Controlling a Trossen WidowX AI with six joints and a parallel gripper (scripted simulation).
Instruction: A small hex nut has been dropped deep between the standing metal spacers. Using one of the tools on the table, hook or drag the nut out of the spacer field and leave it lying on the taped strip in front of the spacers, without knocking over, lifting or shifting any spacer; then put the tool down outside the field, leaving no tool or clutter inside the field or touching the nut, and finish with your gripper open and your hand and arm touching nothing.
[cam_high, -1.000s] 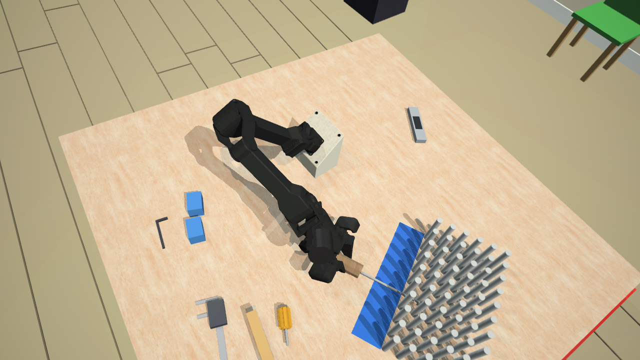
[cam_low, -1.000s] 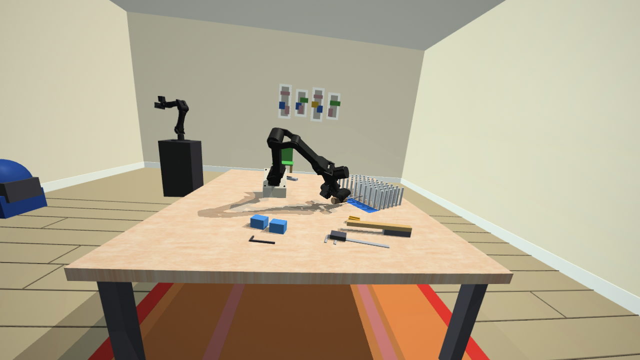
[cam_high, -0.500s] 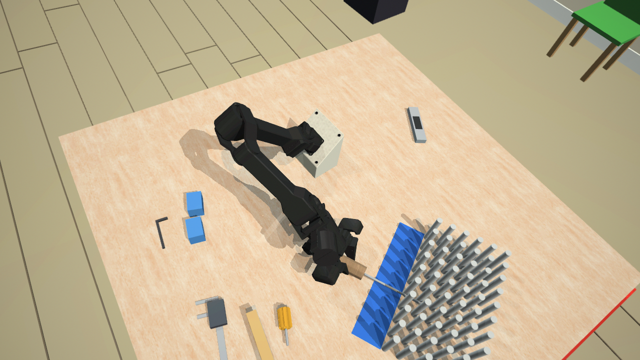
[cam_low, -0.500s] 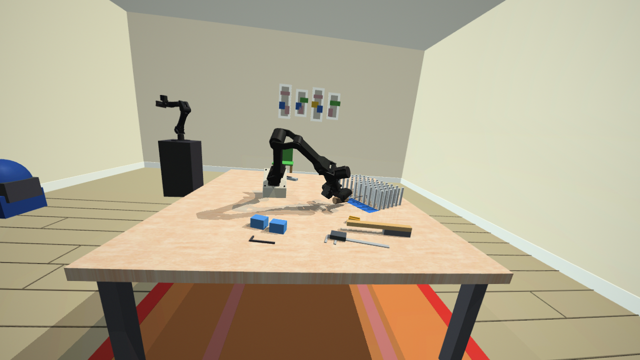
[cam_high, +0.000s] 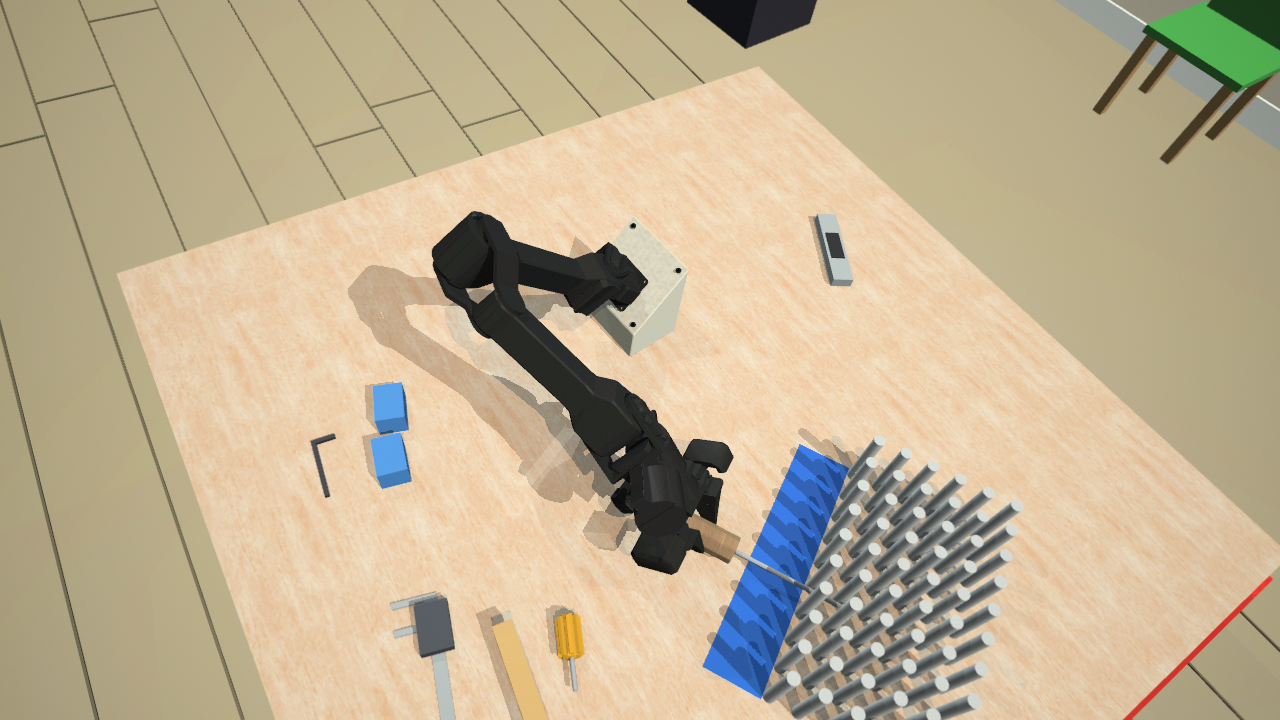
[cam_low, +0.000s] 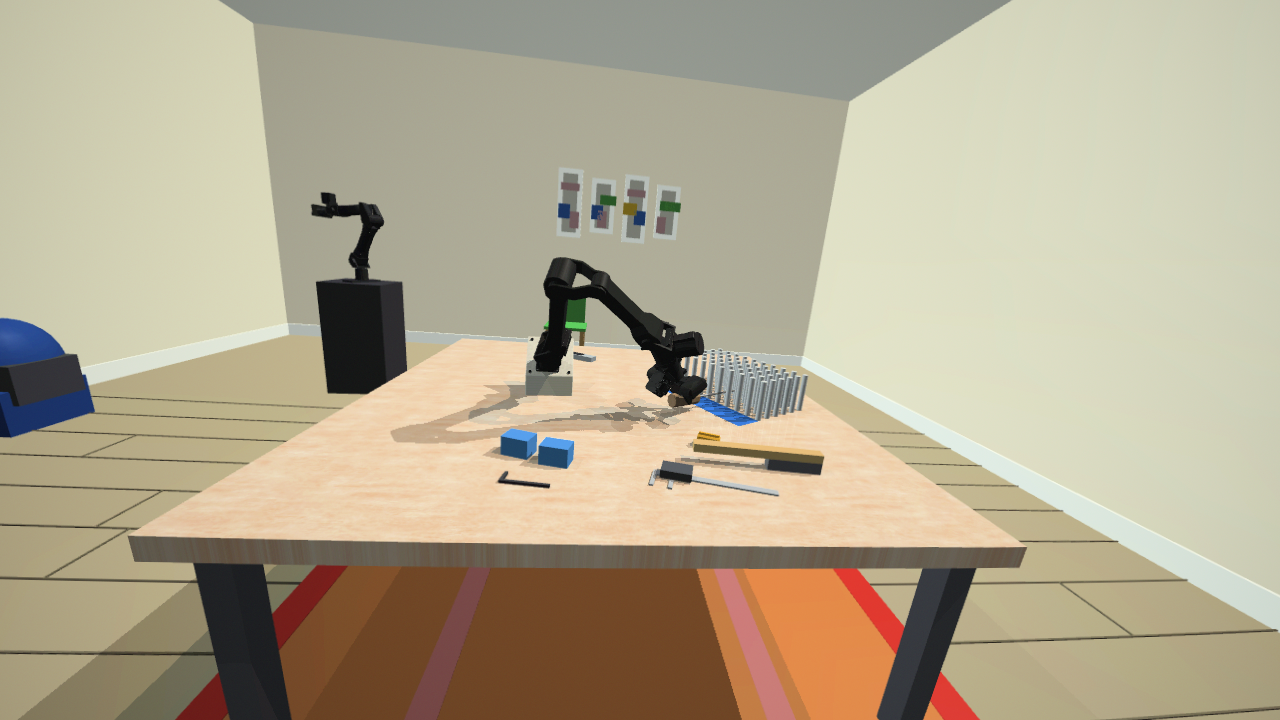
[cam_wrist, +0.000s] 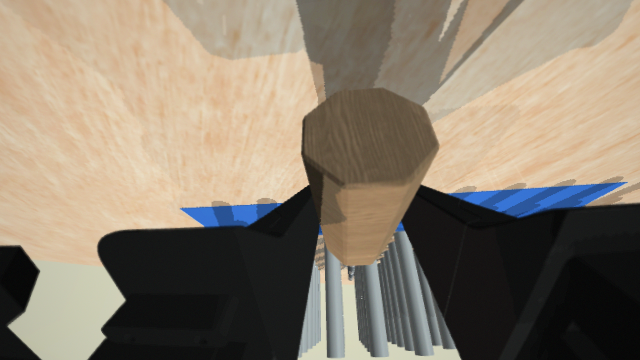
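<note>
Right now the blue taped strip is 8 cm to the left of my gripper tip, 8 cm ahead of it and 3 cm below it. Round my gripper tip: hex nut 25 cm ahead, 12 cm to the left, 2 cm below; yellow-handled screwdriver 22 cm to the right, 1 cm below; grey remote-like bar 56 cm to the left, 29 cm behind, 1 cm below.
</note>
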